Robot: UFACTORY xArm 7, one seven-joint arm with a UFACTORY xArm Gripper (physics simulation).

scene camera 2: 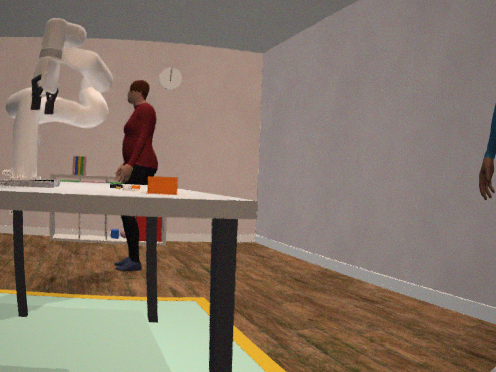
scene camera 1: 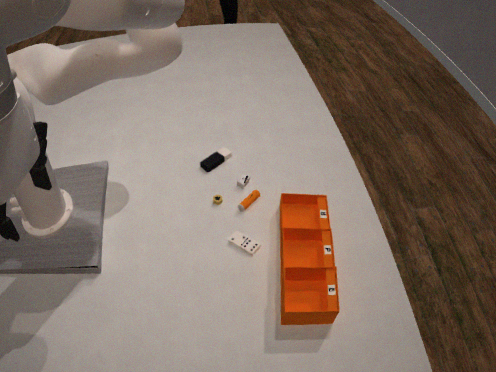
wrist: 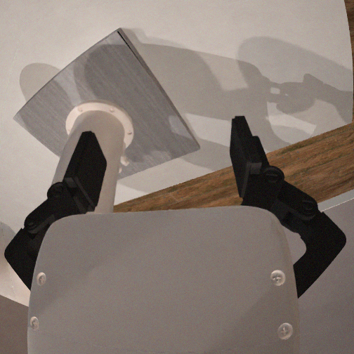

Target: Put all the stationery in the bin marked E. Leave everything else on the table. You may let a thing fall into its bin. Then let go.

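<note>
A black block with a white end, eraser-like, lies on the table. Nearer the bins lie a small white piece with a dark mark, too small to name, and an orange cylinder with a pale end. A small yellow piece with a dark centre and a white domino lie nearby. The bin marked E is the nearest compartment of the orange row in scene camera 1; no object shows inside. My gripper is open and empty, high above the base side, far from these things.
The bins marked P and B adjoin bin E in one orange box. A grey base plate carries the arm's white column. A person in red stands behind the table.
</note>
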